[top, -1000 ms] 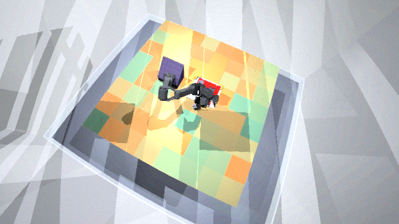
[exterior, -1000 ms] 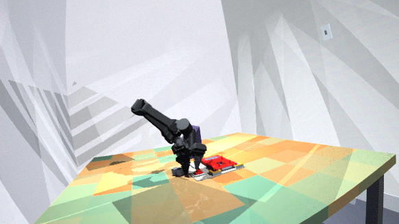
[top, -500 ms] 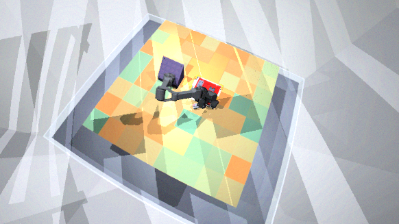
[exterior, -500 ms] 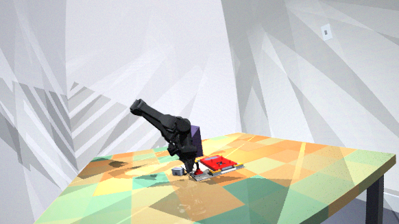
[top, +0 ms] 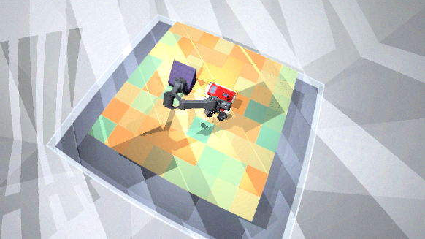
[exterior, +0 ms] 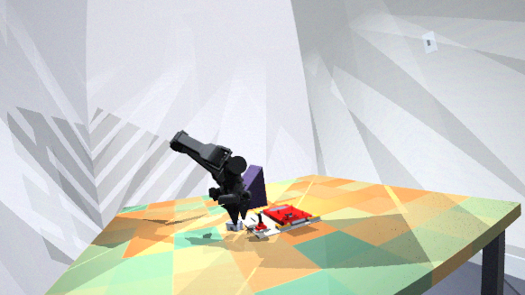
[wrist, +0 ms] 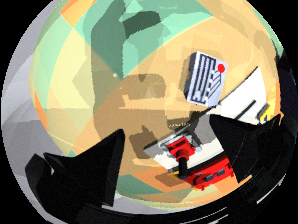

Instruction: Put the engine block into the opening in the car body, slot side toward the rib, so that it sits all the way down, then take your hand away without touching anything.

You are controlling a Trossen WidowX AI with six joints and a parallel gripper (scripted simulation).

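The grey engine block is 50 mm behind my gripper tip, 30 mm below it and 10 mm to the right of it.
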